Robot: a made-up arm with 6 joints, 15 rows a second.
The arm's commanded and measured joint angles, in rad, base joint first. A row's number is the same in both.
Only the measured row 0 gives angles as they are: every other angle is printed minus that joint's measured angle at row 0.
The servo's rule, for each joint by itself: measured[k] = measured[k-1] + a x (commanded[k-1-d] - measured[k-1]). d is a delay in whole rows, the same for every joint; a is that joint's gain. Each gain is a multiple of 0.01, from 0.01 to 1. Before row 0 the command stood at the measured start. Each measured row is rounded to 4 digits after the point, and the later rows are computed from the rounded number. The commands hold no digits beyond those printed.
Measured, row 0: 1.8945, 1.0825, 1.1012, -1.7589, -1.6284, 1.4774
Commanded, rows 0 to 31: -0.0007, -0.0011, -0.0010, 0.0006, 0.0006, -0.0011; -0.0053, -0.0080, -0.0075, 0.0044, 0.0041, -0.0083; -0.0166, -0.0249, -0.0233, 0.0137, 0.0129, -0.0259; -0.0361, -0.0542, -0.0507, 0.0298, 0.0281, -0.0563; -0.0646, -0.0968, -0.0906, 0.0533, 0.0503, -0.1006; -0.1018, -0.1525, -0.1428, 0.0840, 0.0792, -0.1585; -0.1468, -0.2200, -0.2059, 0.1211, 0.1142, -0.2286; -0.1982, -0.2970, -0.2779, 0.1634, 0.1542, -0.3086; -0.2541, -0.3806, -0.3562, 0.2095, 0.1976, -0.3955; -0.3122, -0.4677, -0.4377, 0.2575, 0.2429, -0.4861; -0.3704, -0.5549, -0.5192, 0.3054, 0.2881, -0.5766; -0.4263, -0.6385, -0.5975, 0.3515, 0.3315, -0.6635; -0.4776, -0.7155, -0.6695, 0.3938, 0.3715, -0.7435; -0.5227, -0.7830, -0.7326, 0.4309, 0.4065, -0.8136; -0.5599, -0.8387, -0.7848, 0.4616, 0.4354, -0.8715; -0.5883, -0.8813, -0.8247, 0.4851, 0.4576, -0.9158; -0.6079, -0.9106, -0.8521, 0.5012, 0.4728, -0.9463; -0.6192, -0.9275, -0.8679, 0.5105, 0.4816, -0.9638; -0.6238, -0.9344, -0.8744, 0.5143, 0.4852, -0.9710; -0.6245, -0.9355, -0.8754, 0.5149, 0.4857, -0.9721; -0.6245, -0.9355, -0.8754, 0.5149, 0.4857, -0.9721; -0.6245, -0.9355, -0.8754, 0.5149, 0.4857, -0.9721; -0.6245, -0.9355, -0.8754, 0.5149, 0.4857, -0.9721; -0.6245, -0.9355, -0.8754, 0.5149, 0.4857, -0.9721; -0.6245, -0.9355, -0.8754, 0.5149, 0.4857, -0.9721; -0.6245, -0.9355, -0.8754, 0.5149, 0.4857, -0.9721; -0.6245, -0.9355, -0.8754, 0.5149, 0.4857, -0.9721; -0.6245, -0.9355, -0.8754, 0.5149, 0.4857, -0.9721; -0.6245, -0.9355, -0.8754, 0.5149, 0.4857, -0.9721; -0.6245, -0.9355, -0.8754, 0.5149, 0.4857, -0.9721; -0.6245, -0.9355, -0.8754, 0.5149, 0.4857, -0.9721; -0.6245, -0.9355, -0.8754, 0.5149, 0.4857, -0.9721
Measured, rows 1 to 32: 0.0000, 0.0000, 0.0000, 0.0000, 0.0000, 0.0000; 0.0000, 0.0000, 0.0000, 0.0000, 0.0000, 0.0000; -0.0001, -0.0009, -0.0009, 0.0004, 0.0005, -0.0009; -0.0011, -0.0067, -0.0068, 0.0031, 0.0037, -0.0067; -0.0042, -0.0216, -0.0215, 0.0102, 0.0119, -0.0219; -0.0106, -0.0483, -0.0475, 0.0233, 0.0263, -0.0491; -0.0214, -0.0881, -0.0859, 0.0434, 0.0477, -0.0898; -0.0375, -0.1409, -0.1365, 0.0706, 0.0757, -0.1441; -0.0594, -0.2058, -0.1983, 0.1044, 0.1100, -0.2109; -0.0872, -0.2806, -0.2691, 0.1439, 0.1493, -0.2881; -0.1206, -0.3626, -0.3466, 0.1879, 0.1923, -0.3729; -0.1589, -0.4488, -0.4277, 0.2345, 0.2373, -0.4623; -0.2012, -0.5358, -0.5091, 0.2820, 0.2825, -0.5526; -0.2462, -0.6200, -0.5878, 0.3286, 0.3261, -0.6402; -0.2925, -0.6983, -0.6605, 0.3723, 0.3665, -0.7218; -0.3385, -0.7678, -0.7247, 0.4116, 0.4021, -0.7943; -0.3828, -0.8259, -0.7782, 0.4451, 0.4317, -0.8553; -0.4239, -0.8713, -0.8196, 0.4719, 0.4548, -0.9031; -0.4607, -0.9035, -0.8485, 0.4915, 0.4708, -0.9372; -0.4924, -0.9232, -0.8658, 0.5042, 0.4804, -0.9582; -0.5187, -0.9324, -0.8735, 0.5110, 0.4847, -0.9683; -0.5399, -0.9349, -0.8752, 0.5136, 0.4856, -0.9713; -0.5568, -0.9354, -0.8754, 0.5145, 0.4857, -0.9719; -0.5703, -0.9355, -0.8754, 0.5148, 0.4857, -0.9721; -0.5811, -0.9355, -0.8754, 0.5149, 0.4857, -0.9721; -0.5898, -0.9355, -0.8754, 0.5149, 0.4857, -0.9721; -0.5967, -0.9355, -0.8754, 0.5149, 0.4857, -0.9721; -0.6023, -0.9355, -0.8754, 0.5149, 0.4857, -0.9721; -0.6067, -0.9355, -0.8754, 0.5149, 0.4857, -0.9721; -0.6103, -0.9355, -0.8754, 0.5149, 0.4857, -0.9721; -0.6131, -0.9355, -0.8754, 0.5149, 0.4857, -0.9721; -0.6154, -0.9355, -0.8754, 0.5149, 0.4857, -0.9721
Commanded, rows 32 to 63: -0.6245, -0.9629, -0.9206, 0.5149, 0.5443, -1.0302; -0.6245, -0.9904, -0.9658, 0.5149, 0.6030, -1.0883; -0.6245, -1.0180, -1.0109, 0.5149, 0.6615, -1.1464; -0.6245, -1.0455, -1.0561, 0.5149, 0.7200, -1.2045; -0.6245, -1.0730, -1.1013, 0.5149, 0.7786, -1.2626; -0.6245, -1.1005, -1.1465, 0.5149, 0.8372, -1.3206; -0.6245, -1.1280, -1.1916, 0.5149, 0.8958, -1.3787; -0.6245, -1.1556, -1.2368, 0.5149, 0.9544, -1.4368; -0.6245, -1.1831, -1.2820, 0.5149, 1.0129, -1.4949; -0.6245, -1.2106, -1.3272, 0.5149, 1.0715, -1.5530; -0.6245, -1.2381, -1.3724, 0.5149, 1.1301, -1.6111; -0.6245, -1.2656, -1.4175, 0.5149, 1.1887, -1.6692; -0.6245, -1.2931, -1.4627, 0.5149, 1.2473, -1.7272; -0.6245, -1.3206, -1.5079, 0.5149, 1.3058, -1.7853; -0.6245, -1.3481, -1.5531, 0.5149, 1.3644, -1.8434; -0.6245, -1.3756, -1.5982, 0.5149, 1.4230, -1.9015; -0.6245, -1.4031, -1.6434, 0.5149, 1.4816, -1.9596; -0.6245, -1.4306, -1.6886, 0.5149, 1.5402, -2.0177; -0.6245, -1.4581, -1.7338, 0.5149, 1.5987, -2.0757; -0.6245, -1.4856, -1.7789, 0.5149, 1.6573, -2.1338; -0.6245, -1.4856, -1.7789, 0.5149, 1.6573, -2.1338; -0.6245, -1.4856, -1.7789, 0.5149, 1.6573, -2.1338; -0.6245, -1.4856, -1.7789, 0.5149, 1.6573, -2.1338; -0.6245, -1.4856, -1.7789, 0.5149, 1.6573, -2.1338; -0.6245, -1.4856, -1.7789, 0.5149, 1.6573, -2.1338; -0.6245, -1.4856, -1.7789, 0.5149, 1.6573, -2.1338; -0.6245, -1.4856, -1.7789, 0.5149, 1.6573, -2.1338; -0.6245, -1.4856, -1.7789, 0.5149, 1.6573, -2.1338; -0.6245, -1.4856, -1.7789, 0.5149, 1.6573, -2.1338; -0.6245, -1.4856, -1.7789, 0.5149, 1.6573, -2.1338; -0.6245, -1.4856, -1.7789, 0.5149, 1.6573, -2.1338; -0.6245, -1.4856, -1.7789, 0.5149, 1.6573, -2.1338
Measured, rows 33 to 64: -0.6172, -0.9355, -0.8754, 0.5149, 0.4857, -0.9721; -0.6187, -0.9355, -0.8754, 0.5149, 0.4857, -0.9721; -0.6199, -0.9580, -0.9156, 0.5149, 0.5379, -1.0180; -0.6208, -0.9846, -0.9603, 0.5149, 0.5958, -1.0735; -0.6215, -1.0120, -1.0053, 0.5149, 0.6543, -1.1311; -0.6221, -1.0395, -1.0505, 0.5149, 0.7128, -1.1891; -0.6226, -1.0670, -1.0957, 0.5149, 0.7714, -1.2472; -0.6230, -1.0945, -1.1409, 0.5149, 0.8300, -1.3052; -0.6233, -1.1220, -1.1860, 0.5149, 0.8886, -1.3633; -0.6235, -1.1496, -1.2312, 0.5149, 0.9472, -1.4214; -0.6237, -1.1771, -1.2764, 0.5149, 1.0057, -1.4795; -0.6239, -1.2046, -1.3216, 0.5149, 1.0643, -1.5376; -0.6240, -1.2321, -1.3668, 0.5149, 1.1229, -1.5957; -0.6241, -1.2596, -1.4119, 0.5149, 1.1815, -1.6538; -0.6242, -1.2871, -1.4571, 0.5149, 1.2401, -1.7118; -0.6243, -1.3146, -1.5023, 0.5149, 1.2986, -1.7699; -0.6243, -1.3421, -1.5475, 0.5149, 1.3572, -1.8280; -0.6243, -1.3696, -1.5926, 0.5149, 1.4158, -1.8861; -0.6243, -1.3971, -1.6378, 0.5149, 1.4744, -1.9442; -0.6243, -1.4246, -1.6830, 0.5149, 1.5330, -2.0023; -0.6243, -1.4521, -1.7282, 0.5149, 1.5915, -2.0603; -0.6243, -1.4796, -1.7733, 0.5149, 1.6501, -2.1184; -0.6243, -1.4845, -1.7783, 0.5149, 1.6565, -2.1306; -0.6243, -1.4854, -1.7788, 0.5149, 1.6572, -2.1331; -0.6243, -1.4856, -1.7789, 0.5149, 1.6573, -2.1337; -0.6243, -1.4856, -1.7789, 0.5149, 1.6573, -2.1338; -0.6243, -1.4856, -1.7789, 0.5149, 1.6573, -2.1338; -0.6243, -1.4856, -1.7789, 0.5149, 1.6573, -2.1338; -0.6243, -1.4856, -1.7789, 0.5149, 1.6573, -2.1338; -0.6243, -1.4856, -1.7789, 0.5149, 1.6573, -2.1338; -0.6243, -1.4856, -1.7789, 0.5149, 1.6573, -2.1338; -0.6243, -1.4856, -1.7789, 0.5149, 1.6573, -2.1338
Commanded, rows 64 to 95: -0.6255, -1.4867, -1.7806, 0.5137, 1.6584, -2.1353; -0.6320, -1.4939, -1.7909, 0.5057, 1.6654, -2.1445; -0.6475, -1.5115, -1.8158, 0.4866, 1.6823, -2.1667; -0.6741, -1.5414, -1.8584, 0.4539, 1.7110, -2.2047; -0.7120, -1.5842, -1.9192, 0.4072, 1.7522, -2.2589; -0.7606, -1.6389, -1.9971, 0.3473, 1.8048, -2.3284; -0.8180, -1.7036, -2.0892, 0.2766, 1.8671, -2.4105; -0.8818, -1.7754, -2.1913, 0.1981, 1.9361, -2.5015; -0.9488, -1.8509, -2.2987, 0.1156, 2.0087, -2.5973; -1.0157, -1.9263, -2.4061, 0.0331, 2.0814, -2.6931; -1.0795, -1.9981, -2.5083, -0.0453, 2.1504, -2.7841; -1.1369, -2.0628, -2.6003, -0.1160, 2.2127, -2.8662; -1.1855, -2.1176, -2.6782, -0.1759, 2.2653, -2.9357; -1.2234, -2.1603, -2.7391, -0.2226, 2.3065, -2.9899; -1.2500, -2.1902, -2.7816, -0.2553, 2.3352, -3.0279; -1.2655, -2.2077, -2.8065, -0.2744, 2.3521, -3.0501; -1.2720, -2.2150, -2.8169, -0.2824, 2.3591, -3.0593; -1.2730, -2.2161, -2.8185, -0.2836, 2.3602, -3.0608; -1.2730, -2.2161, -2.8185, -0.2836, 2.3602, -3.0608; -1.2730, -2.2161, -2.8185, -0.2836, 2.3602, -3.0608; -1.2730, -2.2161, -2.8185, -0.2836, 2.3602, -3.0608; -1.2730, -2.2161, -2.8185, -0.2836, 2.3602, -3.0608; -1.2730, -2.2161, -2.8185, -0.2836, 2.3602, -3.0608; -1.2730, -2.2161, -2.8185, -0.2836, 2.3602, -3.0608; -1.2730, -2.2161, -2.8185, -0.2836, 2.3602, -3.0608; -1.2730, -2.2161, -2.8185, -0.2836, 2.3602, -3.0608; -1.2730, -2.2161, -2.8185, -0.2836, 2.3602, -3.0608; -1.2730, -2.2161, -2.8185, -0.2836, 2.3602, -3.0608; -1.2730, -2.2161, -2.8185, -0.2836, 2.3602, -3.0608; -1.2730, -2.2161, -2.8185, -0.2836, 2.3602, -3.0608; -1.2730, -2.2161, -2.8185, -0.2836, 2.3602, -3.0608; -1.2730, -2.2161, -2.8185, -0.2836, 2.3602, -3.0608
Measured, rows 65 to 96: -0.6243, -1.4856, -1.7789, 0.5149, 1.6573, -2.1338; -0.6243, -1.4856, -1.7789, 0.5149, 1.6573, -2.1338; -0.6245, -1.4865, -1.7804, 0.5141, 1.6583, -2.1350; -0.6260, -1.4926, -1.7897, 0.5085, 1.6646, -2.1425; -0.6303, -1.5081, -1.8129, 0.4938, 1.6804, -2.1616; -0.6391, -1.5354, -1.8534, 0.4671, 1.7076, -2.1956; -0.6537, -1.5754, -1.9120, 0.4270, 1.7473, -2.2456; -0.6751, -1.6275, -1.9877, 0.3736, 1.7985, -2.3110; -0.7037, -1.6899, -2.0780, 0.3086, 1.8596, -2.3896; -0.7393, -1.7600, -2.1788, 0.2346, 1.9277, -2.4780; -0.7812, -1.8345, -2.2855, 0.1549, 1.9998, -2.5722; -0.8281, -1.9098, -2.3928, 0.0733, 2.0724, -2.6677; -0.8784, -1.9822, -2.4956, -0.0062, 2.1418, -2.7597; -0.9301, -2.0483, -2.5888, -0.0798, 2.2049, -2.8438; -0.9812, -2.1051, -2.6684, -0.1442, 2.2587, -2.9164; -1.0296, -2.1504, -2.7313, -0.1967, 2.3012, -2.9745; -1.0737, -2.1830, -2.7761, -0.2360, 2.3315, -3.0167; -1.1121, -2.2033, -2.8032, -0.2617, 2.3498, -3.0431; -1.1441, -2.2129, -2.8154, -0.2756, 2.3581, -3.0559; -1.1699, -2.2155, -2.8182, -0.2810, 2.3600, -3.0598; -1.1905, -2.2160, -2.8185, -0.2827, 2.3602, -3.0606; -1.2070, -2.2161, -2.8185, -0.2833, 2.3602, -3.0608; -1.2202, -2.2161, -2.8185, -0.2835, 2.3602, -3.0608; -1.2308, -2.2161, -2.8185, -0.2836, 2.3602, -3.0608; -1.2392, -2.2161, -2.8185, -0.2836, 2.3602, -3.0608; -1.2460, -2.2161, -2.8185, -0.2836, 2.3602, -3.0608; -1.2514, -2.2161, -2.8185, -0.2836, 2.3602, -3.0608; -1.2557, -2.2161, -2.8185, -0.2836, 2.3602, -3.0608; -1.2592, -2.2161, -2.8185, -0.2836, 2.3602, -3.0608; -1.2620, -2.2161, -2.8185, -0.2836, 2.3602, -3.0608; -1.2642, -2.2161, -2.8185, -0.2836, 2.3602, -3.0608; -1.2660, -2.2161, -2.8185, -0.2836, 2.3602, -3.0608
